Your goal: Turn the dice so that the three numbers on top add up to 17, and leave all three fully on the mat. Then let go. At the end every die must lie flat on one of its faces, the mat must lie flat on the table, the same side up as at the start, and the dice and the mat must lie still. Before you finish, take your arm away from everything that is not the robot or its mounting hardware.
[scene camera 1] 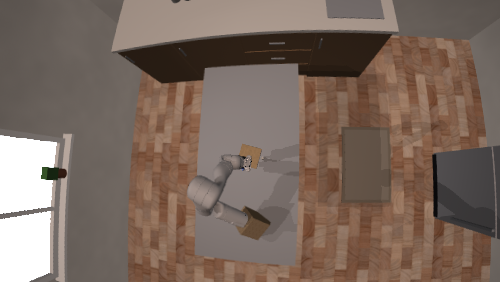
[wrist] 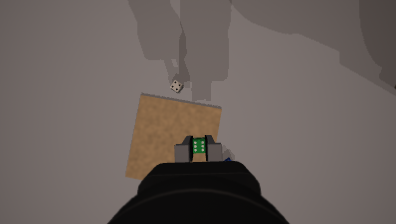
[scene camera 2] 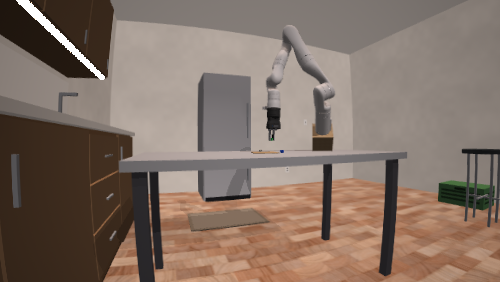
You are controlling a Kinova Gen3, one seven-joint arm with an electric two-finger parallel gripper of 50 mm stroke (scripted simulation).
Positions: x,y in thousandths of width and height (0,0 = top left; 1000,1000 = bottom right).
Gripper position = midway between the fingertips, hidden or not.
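Tan mat (wrist: 405,556) visible. Gripper (wrist: 504,645) likewise.
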